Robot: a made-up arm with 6 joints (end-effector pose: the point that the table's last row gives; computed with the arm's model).
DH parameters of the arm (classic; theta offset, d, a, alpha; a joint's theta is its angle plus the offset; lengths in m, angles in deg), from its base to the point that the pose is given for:
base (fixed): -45 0 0.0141 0
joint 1: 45 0.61 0.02 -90
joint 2: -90 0 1.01 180
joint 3: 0 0.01 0.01 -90
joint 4: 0 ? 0.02 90
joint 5: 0 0.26 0.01 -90
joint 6: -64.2 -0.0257 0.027 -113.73
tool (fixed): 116.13 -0.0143 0 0
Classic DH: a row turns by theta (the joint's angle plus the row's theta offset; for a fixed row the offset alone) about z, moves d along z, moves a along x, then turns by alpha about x.
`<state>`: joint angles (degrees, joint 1 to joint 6).
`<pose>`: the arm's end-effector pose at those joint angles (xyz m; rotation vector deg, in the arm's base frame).
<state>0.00 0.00 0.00 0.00 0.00 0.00</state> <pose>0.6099 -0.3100 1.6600 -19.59 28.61 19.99</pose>
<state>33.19 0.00 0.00 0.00 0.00 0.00</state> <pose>0.6763 0.0674 1.6600 -27.79 22.51 52.13</pose>
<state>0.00 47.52 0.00 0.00 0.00 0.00</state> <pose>1.1960 -0.3100 0.8914 -10.53 75.11 27.92</pose>
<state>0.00 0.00 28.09 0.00 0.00 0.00</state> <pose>0.5228 -0.3100 1.9283 -23.61 1.07 14.48</pose>
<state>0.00 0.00 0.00 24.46 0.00 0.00</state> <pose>0.6099 -0.2715 1.7774 -43.27 32.84 13.75</pose>
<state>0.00 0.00 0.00 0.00 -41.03 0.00</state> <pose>0.6116 -0.3100 1.6444 -11.95 68.77 26.95</pose>
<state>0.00 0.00 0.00 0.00 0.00 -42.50</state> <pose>0.6099 -0.3021 1.6397 21.59 19.44 29.03</pose>
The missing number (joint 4, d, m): -0.56
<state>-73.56 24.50 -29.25 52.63 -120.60 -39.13</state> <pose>0.1107 -0.9735 1.2335 -74.05 -120.30 53.28</pose>
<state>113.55 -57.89 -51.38 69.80 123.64 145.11</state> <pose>0.2108 -0.2929 1.4434 32.53 -74.45 -52.54</pose>
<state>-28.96 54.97 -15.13 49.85 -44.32 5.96</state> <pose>1.0339 -0.7882 0.7234 -25.40 150.86 28.43</pose>
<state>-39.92 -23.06 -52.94 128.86 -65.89 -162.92</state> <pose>0.2604 -0.0410 1.4193 6.98 2.13 -61.02</pose>
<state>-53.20 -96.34 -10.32 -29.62 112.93 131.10</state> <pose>-0.6914 0.5410 1.0134 44.34 -56.68 -162.34</pose>
